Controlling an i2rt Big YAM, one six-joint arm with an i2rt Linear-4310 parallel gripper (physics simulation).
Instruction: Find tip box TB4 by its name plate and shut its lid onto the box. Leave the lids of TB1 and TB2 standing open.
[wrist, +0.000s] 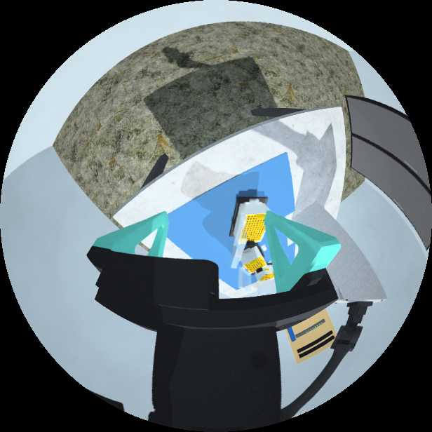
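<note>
A tip box (254, 228) with a white body, a yellow tip rack and dark edges stands on the blue mat (200, 230), right of the view's middle. A second tip box (254, 263) with yellow tips shows below it, and a third tip box (267, 275) is partly hidden behind the right finger. Yellow tips show in all three. The name plates cannot be read, so I cannot tell which is TB4. My gripper (216, 216) is open and empty, with its teal fingers wide apart; the right fingertip overlaps the first box's right edge in this view.
The white table top (317, 122) surrounds the blue mat. A light grey panel (350, 255) with a black jointed mount (348, 336) is at the right. Dark grey panels (385, 142) stand at the far right. A tan board (312, 340) lies at the lower right. A mottled floor rug (115, 125) lies beyond.
</note>
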